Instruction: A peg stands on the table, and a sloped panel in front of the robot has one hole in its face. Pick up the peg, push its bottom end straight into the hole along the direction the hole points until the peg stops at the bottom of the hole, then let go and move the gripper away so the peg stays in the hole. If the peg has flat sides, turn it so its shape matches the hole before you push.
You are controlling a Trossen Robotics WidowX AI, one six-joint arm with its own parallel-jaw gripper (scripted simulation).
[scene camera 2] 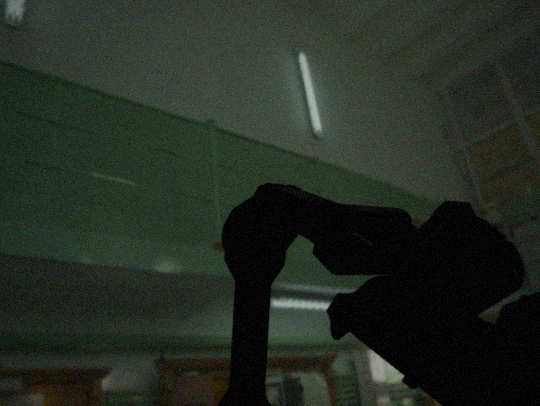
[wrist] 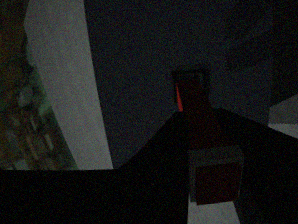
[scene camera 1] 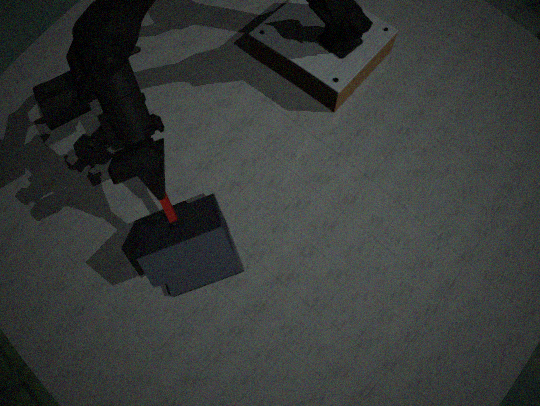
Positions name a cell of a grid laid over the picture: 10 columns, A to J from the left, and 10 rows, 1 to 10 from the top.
Labels:
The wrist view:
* gripper: G6
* sloped dark panel: E3
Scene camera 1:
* gripper: D5
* sloped dark panel: D7

